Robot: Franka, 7 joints.
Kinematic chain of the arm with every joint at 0, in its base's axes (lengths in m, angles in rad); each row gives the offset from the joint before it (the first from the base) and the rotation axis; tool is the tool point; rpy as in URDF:
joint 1: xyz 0 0 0.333 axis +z
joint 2: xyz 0 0 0 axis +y
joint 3: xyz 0 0 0.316 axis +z
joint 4: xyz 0.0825 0 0 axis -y
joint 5: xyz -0.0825 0 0.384 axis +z
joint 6: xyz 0 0 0 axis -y
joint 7: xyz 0.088 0 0 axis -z
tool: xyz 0 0 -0.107 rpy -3.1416 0 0
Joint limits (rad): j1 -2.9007..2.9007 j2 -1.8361..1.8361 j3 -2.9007..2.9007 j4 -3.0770..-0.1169 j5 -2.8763..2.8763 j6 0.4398..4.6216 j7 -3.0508..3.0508
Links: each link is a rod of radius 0.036 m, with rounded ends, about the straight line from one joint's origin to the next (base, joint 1, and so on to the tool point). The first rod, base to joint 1, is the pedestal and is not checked.
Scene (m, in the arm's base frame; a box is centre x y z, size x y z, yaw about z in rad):
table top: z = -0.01
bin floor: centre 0.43 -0.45 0 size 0.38 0.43 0.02 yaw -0.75
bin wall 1: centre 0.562 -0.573 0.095 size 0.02 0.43 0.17 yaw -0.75
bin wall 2: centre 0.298 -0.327 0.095 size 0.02 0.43 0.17 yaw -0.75
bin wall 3: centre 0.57 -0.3 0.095 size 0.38 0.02 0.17 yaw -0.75
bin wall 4: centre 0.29 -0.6 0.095 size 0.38 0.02 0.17 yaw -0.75
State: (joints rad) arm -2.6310 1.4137 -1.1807 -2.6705 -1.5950 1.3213 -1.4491
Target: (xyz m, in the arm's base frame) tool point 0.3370 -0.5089 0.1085
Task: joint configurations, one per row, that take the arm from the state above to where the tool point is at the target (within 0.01 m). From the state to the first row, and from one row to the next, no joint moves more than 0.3 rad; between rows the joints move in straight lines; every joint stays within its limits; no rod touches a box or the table.
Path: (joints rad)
1: -2.5329 1.1243 -0.9038 -2.5925 -1.5416 1.3349 -1.3108
2: -2.4349 0.8349 -0.6269 -2.5144 -1.4882 1.3485 -1.1725
3: -2.3368 0.5456 -0.3501 -2.4364 -1.4348 1.3622 -1.0343
4: -2.2387 0.2562 -0.0732 -2.3583 -1.3815 1.3758 -0.8960
5: -1.9575 0.2957 0.0299 -2.2605 -1.4881 1.4010 -1.0343
6: -1.6763 0.3352 0.1329 -2.1627 -1.5947 1.4263 -1.1725
7: -1.3951 0.3747 0.2360 -2.0649 -1.7013 1.4515 -1.3108
8: -1.1138 0.4142 0.3390 -1.9671 -1.8079 1.4768 -1.4491
9: -1.1169 0.6215 0.3255 -1.9074 -1.8375 1.5448 -1.4491
10: -1.1199 0.8287 0.3120 -1.8476 -1.8671 1.6129 -1.4491

